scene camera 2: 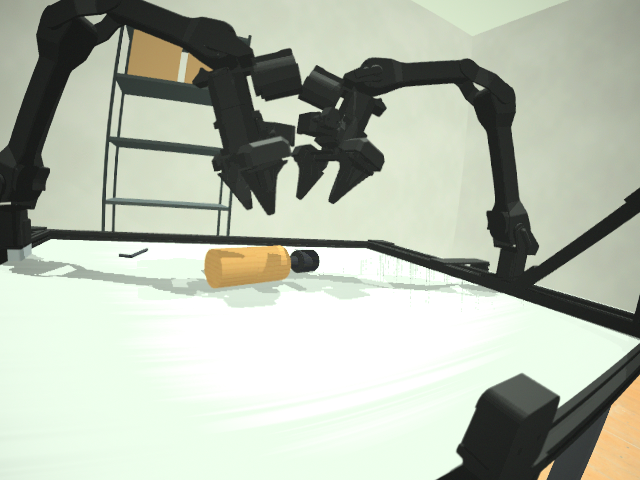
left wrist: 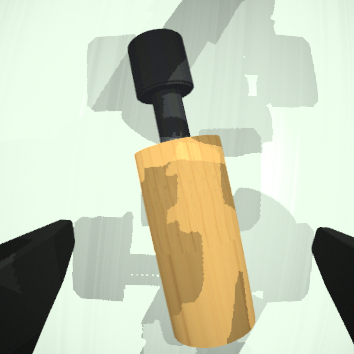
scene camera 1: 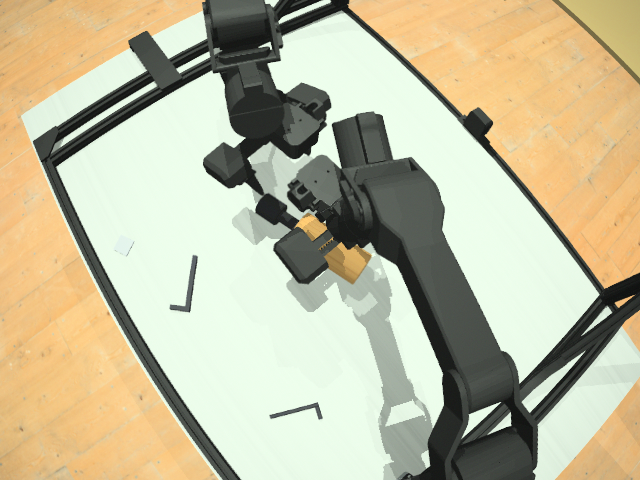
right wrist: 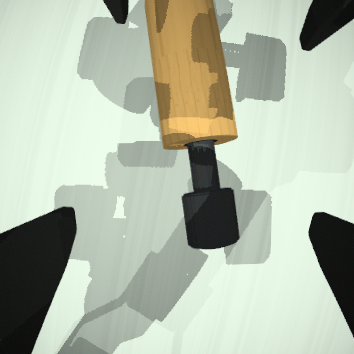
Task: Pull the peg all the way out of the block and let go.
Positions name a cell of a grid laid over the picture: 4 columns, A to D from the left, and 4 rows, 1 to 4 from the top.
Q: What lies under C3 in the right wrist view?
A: A dark peg.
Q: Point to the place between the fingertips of the right gripper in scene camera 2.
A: B2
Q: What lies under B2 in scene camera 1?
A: A dark peg.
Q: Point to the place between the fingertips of the left gripper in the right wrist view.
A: C1
